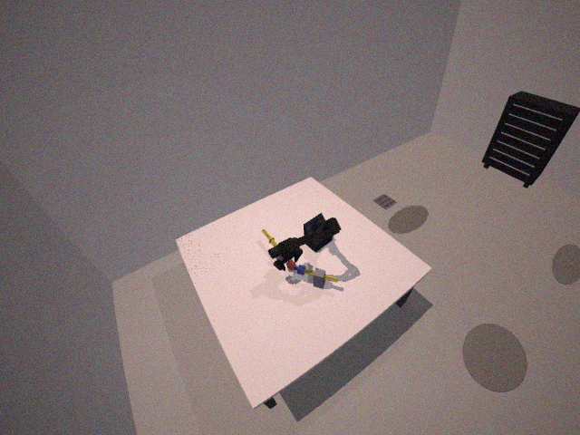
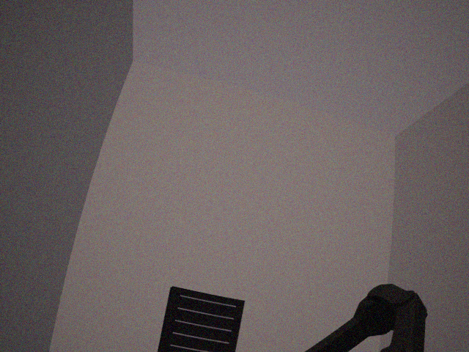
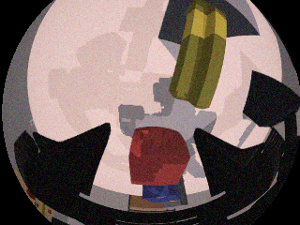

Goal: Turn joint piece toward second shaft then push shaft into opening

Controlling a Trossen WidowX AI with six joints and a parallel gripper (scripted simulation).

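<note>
Right now my gripper tip is 10 mm past the red square joint piece, 10 mm to the right of it and 30 mm below it.
</note>
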